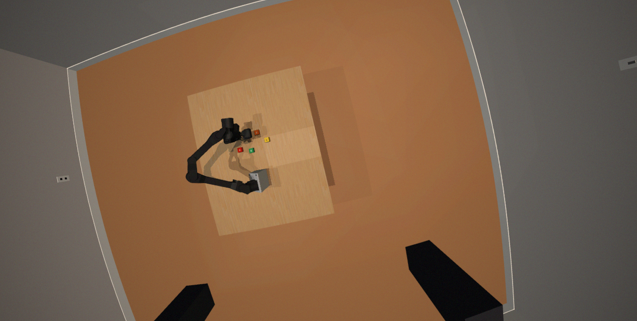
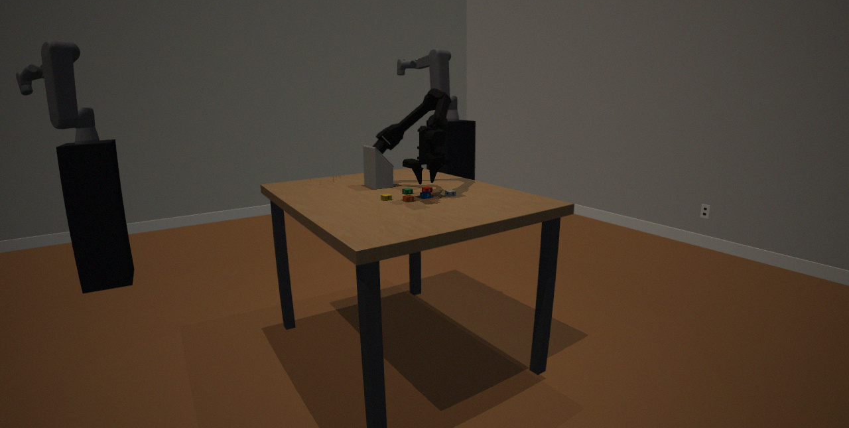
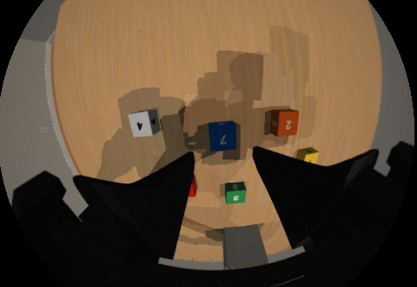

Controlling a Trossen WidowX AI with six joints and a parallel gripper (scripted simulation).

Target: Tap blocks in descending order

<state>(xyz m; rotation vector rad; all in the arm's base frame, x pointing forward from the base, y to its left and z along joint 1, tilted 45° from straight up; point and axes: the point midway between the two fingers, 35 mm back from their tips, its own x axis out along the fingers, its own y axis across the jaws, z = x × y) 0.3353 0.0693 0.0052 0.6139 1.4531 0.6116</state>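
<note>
The blue block is 5 cm below my gripper tip. From my gripper tip the other things lie so: red block (8 cm behind, 6 cm to the left, 5 cm below); then orange block (9 cm to the right, 5 cm below, 1 cm ahead); then white block (10 cm to the left, 5 cm below, 3 cm ahead).
</note>
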